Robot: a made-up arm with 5 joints.
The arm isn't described. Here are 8 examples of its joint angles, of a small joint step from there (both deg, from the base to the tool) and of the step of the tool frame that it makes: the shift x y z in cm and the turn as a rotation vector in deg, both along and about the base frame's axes.
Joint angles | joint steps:
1: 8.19 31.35 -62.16 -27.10 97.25 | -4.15 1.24 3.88 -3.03 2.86
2: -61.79 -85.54 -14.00 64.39 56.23 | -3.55 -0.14 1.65 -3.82 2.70
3: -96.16 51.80 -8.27 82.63 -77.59 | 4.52 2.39 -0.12 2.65 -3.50
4: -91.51 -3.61 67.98 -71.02 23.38 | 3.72 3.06 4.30 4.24 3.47
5: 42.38 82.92 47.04 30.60 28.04 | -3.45 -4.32 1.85 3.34 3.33
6: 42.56 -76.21 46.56 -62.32 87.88 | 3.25 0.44 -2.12 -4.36 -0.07
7: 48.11 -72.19 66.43 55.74 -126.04 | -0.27 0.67 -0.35 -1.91 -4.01
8: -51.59 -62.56 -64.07 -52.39 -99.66 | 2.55 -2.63 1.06 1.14 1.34
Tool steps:
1: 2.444 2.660 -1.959 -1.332 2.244 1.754
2: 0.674 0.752 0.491 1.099 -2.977 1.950
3: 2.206 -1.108 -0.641 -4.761 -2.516 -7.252
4: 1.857 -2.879 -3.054 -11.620 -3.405 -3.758
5: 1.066 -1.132 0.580 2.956 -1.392 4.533
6: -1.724 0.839 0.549 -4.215 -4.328 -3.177
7: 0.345 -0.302 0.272 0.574 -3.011 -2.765
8: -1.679 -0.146 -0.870 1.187 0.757 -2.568
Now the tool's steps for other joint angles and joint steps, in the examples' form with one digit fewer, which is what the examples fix.
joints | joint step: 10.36 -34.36 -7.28 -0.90 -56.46 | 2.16 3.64 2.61 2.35 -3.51
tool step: 2.35 -1.38 -2.72 4.41 7.88 0.02
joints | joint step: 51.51 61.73 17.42 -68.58 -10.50 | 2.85 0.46 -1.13 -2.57 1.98
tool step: -1.35 -1.10 0.43 -3.76 -0.39 -2.54
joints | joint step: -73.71 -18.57 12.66 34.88 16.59 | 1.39 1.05 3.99 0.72 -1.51
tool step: 0.57 -0.68 -2.48 -5.13 2.91 -2.19
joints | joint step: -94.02 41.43 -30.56 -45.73 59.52 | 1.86 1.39 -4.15 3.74 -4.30
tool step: 1.50 0.17 0.44 -1.17 3.49 0.57
